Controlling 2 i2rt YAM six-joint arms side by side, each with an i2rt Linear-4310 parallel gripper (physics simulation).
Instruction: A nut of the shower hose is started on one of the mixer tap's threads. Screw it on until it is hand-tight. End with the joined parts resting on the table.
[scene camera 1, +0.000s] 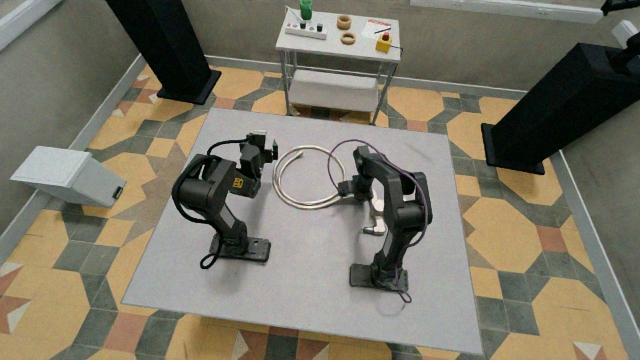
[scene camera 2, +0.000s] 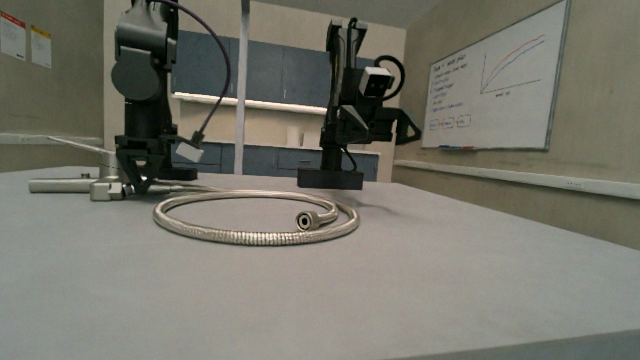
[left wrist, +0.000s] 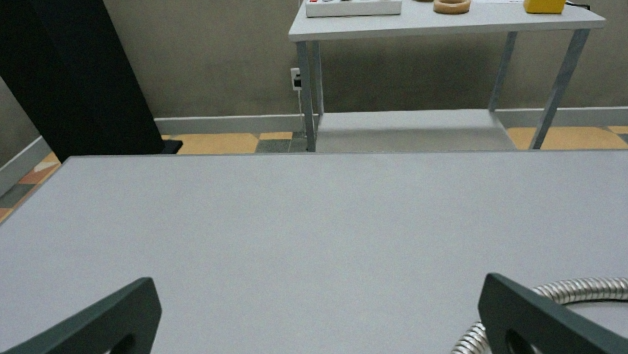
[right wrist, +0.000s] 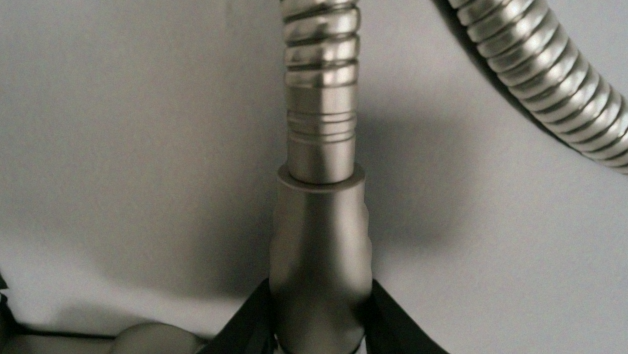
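Where they show: left gripper, fingertip midpoint: (scene camera 2: 395, 134) (left wrist: 319, 292); right gripper, fingertip midpoint: (scene camera 1: 358, 197) (scene camera 2: 142, 191) (right wrist: 319, 293); left arm's base at its link origin: (scene camera 1: 239, 246) (scene camera 2: 330, 173); right arm's base at its link origin: (scene camera 1: 378, 277) (scene camera 2: 158, 170).
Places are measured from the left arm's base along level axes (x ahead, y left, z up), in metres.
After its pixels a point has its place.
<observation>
The mixer tap (scene camera 1: 378, 224) {z -0.013, x 0.140, y -0.500 m} (scene camera 2: 62, 186) {z -0.031, x 0.230, y -0.566 m} lies on the table; part of it (right wrist: 150, 341) {z -0.036, x 0.196, y -0.472 m} shows low in the right wrist view. The metal shower hose (scene camera 1: 310, 205) {z -0.029, x 0.192, y -0.230 m} (scene camera 2: 255, 239) {z -0.035, x 0.497, y -0.221 m} (left wrist: 585, 290) {z -0.031, x 0.485, y -0.186 m} (right wrist: 321, 55) {z -0.017, x 0.238, y -0.356 m} lies coiled on the table. Its tapered nut (right wrist: 320, 235) {z -0.013, x 0.246, y -0.391 m} (scene camera 2: 154, 189) {z -0.025, x 0.262, y -0.403 m} is at the tap's connection; the joint is hidden below the fingers in the right wrist view. My right gripper (right wrist: 319, 293) {z -0.031, x 0.253, y -0.425 m} (scene camera 2: 141, 187) {z -0.031, x 0.253, y -0.425 m} (scene camera 1: 341, 189) is shut on the nut, a fingertip on each side. My left gripper (scene camera 1: 275, 150) (scene camera 2: 384, 131) {z 0.101, x 0.404, y -0.015 m} (left wrist: 319, 292) {z 0.101, x 0.404, y -0.015 m} is open and empty above the table, left of the coil in scene camera 1.
The hose's free end (scene camera 1: 300, 154) {z -0.021, x 0.431, y -0.158 m} (scene camera 2: 306, 221) {z -0.028, x 0.447, y -0.155 m} lies inside the coil. A side table (scene camera 1: 325, 42) (left wrist: 450, 30) with a power strip, rings and a yellow button box stands beyond the work table (scene camera 1: 300, 290) {z -0.045, x -0.117, y -0.231 m}. Black columns (scene camera 1: 165, 45) (scene camera 1: 555, 110) stand on the floor at both sides.
</observation>
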